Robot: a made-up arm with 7 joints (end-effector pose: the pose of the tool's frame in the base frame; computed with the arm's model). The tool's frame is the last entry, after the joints. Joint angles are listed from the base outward.
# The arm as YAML. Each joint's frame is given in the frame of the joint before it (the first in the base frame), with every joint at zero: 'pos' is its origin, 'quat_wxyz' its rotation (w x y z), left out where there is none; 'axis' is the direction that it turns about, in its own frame. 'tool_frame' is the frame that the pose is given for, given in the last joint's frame.
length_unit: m
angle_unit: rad
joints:
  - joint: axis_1
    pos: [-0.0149, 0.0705, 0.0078]
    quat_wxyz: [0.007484, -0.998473, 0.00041, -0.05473]
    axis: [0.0, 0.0, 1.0]
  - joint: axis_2
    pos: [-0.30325, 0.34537, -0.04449]
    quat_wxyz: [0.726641, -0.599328, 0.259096, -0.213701]
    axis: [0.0, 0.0, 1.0]
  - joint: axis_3
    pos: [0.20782, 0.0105, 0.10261]
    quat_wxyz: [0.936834, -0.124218, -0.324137, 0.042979]
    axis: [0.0, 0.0, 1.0]
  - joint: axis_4
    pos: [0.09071, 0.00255, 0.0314]
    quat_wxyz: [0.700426, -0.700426, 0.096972, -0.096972]
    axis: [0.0, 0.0, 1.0]
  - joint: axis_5
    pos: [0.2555, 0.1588, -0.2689]
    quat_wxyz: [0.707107, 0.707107, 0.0, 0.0]
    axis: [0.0, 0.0, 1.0]
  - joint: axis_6
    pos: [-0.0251, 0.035, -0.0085]
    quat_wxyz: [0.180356, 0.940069, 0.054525, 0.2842]
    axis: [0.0, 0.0, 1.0]
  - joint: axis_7
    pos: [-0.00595, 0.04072, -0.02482]
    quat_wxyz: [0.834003, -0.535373, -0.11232, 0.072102]
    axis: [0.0, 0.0, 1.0]
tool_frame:
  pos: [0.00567, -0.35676, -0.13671]
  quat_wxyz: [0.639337, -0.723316, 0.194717, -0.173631]
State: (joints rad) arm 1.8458 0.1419 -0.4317 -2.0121 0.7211 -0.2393 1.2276
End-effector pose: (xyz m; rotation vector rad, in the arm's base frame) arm -0.6804 0.2760 0.0852 2.2110 0.8971 1.5510
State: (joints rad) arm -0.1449 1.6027 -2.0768 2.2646 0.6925 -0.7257 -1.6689
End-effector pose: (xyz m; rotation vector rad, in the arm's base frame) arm -0.5924 -0.5032 -0.2155 -0.1001 1.0015 -1.6761
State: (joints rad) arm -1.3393 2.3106 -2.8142 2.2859 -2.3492 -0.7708 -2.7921
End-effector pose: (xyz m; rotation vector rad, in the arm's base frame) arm 0.2940 -0.7828 0.4551 2.0564 0.8505 1.8219
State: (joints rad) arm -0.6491 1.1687 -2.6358 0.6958 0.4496 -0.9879 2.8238
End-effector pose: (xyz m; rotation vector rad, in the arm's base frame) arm -0.0126 -0.4311 -0.0269 0.7884 0.1293 -1.5614
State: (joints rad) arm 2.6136 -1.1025 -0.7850 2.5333 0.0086 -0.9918 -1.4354
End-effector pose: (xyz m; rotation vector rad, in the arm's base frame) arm 0.0090 0.8458 0.1138 0.5850 -1.2790 1.4123
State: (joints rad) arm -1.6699 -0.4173 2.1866 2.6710 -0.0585 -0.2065 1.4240
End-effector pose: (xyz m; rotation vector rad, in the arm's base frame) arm 0.2095 0.1307 -0.4152 0.1478 0.2755 -2.8561
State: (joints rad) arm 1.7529 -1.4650 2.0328 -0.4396 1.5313 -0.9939 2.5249
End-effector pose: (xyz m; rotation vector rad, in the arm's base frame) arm -0.4389 0.1246 -0.3459 -0.5668 2.0551 -1.6375
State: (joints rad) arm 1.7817 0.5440 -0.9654 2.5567 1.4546 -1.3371 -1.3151
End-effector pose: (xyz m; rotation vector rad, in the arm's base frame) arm -0.0675 0.8456 0.0374 -0.7869 -1.8308 1.1202
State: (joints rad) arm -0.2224 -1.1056 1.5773 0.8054 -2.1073 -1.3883 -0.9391
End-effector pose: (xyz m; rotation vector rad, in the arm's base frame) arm -0.2815 -0.0953 -0.2758 -0.7981 2.2676 0.6643
